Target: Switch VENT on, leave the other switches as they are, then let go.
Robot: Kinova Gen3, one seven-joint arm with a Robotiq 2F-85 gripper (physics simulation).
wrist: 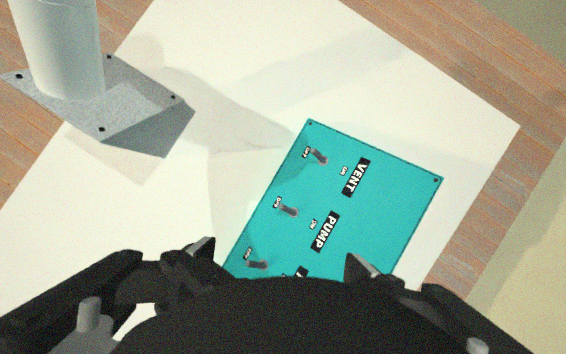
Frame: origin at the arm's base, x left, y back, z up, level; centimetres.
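Seen in the pictures: gripper, between the fingertips: (279, 259); arm's base, origin of its link: (72, 83).
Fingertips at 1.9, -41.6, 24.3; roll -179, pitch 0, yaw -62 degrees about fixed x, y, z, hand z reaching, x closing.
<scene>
Pixels of each thing's top centre, then the offset from my fingertips to it, as dx, dy, dz. "*": a spot on its surface instead.
- VENT switch, a spot on its surface: (318, 156) * +12.8, -0.3, -29.1
- PUMP switch, a spot on its surface: (288, 209) * +1.3, -1.3, -29.1
- third switch, a spot on its surface: (257, 264) * -10.5, -2.4, -29.4
A teal switch panel (395, 200) lies at the lower middle right of the wrist view. The VENT switch (318, 156) is a small grey lever between its OFF and ON labels, and it appears to lean toward OFF. The PUMP switch (288, 209) and a third switch (257, 264) also appear to lean toward their OFF sides. The third switch's name label is mostly hidden by the gripper body. My gripper (279, 259) is open, with nothing between its fingers. In the view its fingertips are below the VENT switch, apart from it.
A grey wedge-shaped base plate (127, 102) with a thick pale post (65, 50) stands at the upper left, beside the panel. A white sheet (240, 40) lies under both, on a wooden surface (500, 70). Shadows fall across the sheet.
</scene>
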